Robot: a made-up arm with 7 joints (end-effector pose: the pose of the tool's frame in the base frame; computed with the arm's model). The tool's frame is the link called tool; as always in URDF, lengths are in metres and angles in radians.
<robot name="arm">
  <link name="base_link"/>
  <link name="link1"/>
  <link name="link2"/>
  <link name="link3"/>
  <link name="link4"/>
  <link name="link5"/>
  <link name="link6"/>
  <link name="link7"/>
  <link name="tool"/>
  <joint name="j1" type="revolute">
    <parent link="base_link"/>
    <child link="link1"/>
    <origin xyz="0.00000 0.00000 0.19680" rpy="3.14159 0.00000 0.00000"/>
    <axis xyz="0 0 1"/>
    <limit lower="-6.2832" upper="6.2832" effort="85" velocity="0.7"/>
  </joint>
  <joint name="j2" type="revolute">
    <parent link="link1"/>
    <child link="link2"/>
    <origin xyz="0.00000 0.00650 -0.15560" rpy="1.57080 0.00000 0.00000"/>
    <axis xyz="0 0 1"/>
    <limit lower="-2.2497" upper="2.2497" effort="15" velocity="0.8"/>
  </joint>
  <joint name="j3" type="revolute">
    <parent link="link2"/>
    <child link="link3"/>
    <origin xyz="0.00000 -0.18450 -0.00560" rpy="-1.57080 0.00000 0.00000"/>
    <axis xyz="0 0 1"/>
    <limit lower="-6.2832" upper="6.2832" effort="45" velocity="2.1"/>
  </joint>
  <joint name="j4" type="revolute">
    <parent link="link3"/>
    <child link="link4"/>
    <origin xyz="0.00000 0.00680 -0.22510" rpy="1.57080 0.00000 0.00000"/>
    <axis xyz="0 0 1"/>
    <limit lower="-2.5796" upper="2.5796" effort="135" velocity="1.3"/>
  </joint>
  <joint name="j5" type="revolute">
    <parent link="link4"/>
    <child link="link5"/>
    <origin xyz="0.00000 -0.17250 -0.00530" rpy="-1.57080 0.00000 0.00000"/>
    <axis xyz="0 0 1"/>
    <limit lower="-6.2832" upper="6.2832" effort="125" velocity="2.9"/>
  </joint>
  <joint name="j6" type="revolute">
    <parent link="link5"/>
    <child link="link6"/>
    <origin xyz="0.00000 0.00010 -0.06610" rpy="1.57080 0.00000 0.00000"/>
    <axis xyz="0 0 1"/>
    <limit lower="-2.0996" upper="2.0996" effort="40" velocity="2.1"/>
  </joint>
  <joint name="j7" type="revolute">
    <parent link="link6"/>
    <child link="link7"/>
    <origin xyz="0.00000 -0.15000 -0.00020" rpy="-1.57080 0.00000 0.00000"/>
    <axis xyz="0 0 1"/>
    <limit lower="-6.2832" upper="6.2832" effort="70" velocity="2"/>
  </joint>
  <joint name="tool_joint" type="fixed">
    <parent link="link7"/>
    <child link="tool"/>
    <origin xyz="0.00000 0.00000 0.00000"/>
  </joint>
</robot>
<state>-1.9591 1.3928 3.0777 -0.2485 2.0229 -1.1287 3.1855</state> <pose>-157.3 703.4 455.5 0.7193 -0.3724 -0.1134 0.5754</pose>
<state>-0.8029 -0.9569 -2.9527 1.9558 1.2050 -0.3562 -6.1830</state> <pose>-319.2 -302.9 223.0 -0.0316 0.1960 0.8419 0.5019</pose>
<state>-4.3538 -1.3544 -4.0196 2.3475 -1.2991 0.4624 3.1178</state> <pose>-169.5 232.4 262.8 -0.1640 0.6206 0.1232 0.7568</pose>
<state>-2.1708 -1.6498 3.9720 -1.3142 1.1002 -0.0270 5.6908</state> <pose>531.0 -273.0 571.9 0.6425 -0.6284 -0.2385 0.3679</pose>
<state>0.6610 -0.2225 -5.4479 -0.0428 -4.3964 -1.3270 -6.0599</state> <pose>-0.7 61.5 1047.1 -0.2359 -0.8156 0.0457 0.5263</pose>
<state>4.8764 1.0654 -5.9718 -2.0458 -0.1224 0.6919 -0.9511</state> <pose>-75.2 139.5 811.9 0.3846 0.8936 0.1722 0.1547</pose>
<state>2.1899 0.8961 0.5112 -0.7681 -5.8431 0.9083 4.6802</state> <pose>-261.1 -380.2 931.5 -0.6475 0.6393 -0.1225 0.3963</pose>
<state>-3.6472 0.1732 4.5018 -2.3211 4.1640 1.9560 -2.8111</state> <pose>-16.8 124.0 596.4 -0.7064 -0.1753 0.6750 0.1215</pose>
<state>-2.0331 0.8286 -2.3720 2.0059 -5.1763 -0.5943 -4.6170</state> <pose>-171.4 -66.0 763.9 -0.2969 -0.8519 -0.3809 0.2025</pose>
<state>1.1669 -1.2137 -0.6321 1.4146 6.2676 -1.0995 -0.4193</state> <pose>-53.1 488.0 779.7 0.8817 -0.0985 0.1379 0.4403</pose>
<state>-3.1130 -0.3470 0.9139 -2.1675 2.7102 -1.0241 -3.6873</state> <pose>260.4 -280.1 604.0 -0.2524 -0.7476 -0.4828 0.3799</pose>
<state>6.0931 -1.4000 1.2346 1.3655 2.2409 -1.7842 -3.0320</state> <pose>-287.5 -245.5 581.7 -0.6700 -0.5828 0.4572 0.0494</pose>
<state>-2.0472 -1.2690 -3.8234 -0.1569 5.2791 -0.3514 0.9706</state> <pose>261.1 -692.8 614.7 -0.7708 0.2722 0.1911 0.5434</pose>
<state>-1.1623 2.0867 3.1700 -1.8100 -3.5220 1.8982 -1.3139</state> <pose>7.1 137.3 100.6 0.3983 0.8691 0.2262 0.1868</pose>
